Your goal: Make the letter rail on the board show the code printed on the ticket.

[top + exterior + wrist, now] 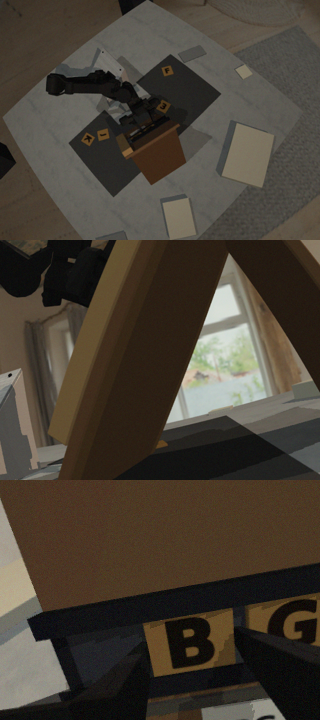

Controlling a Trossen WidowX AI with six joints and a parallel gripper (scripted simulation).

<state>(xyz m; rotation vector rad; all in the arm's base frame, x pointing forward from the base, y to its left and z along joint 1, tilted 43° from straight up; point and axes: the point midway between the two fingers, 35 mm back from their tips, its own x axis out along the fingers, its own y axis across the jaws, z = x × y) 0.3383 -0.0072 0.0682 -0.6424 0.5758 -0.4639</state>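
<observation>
Now: gripper tip 8 cm above the white ticket, 6 cm past it and 3 cm to the left of it. Round my gripper tip: cream block: 40 cm ahead, 26 cm to the left, 16 cm below; dark mat: 18 cm below, 16 cm behind, 5 cm to the left; cream pad: 64 cm to the left, 17 cm below, 9 cm ahead.
</observation>
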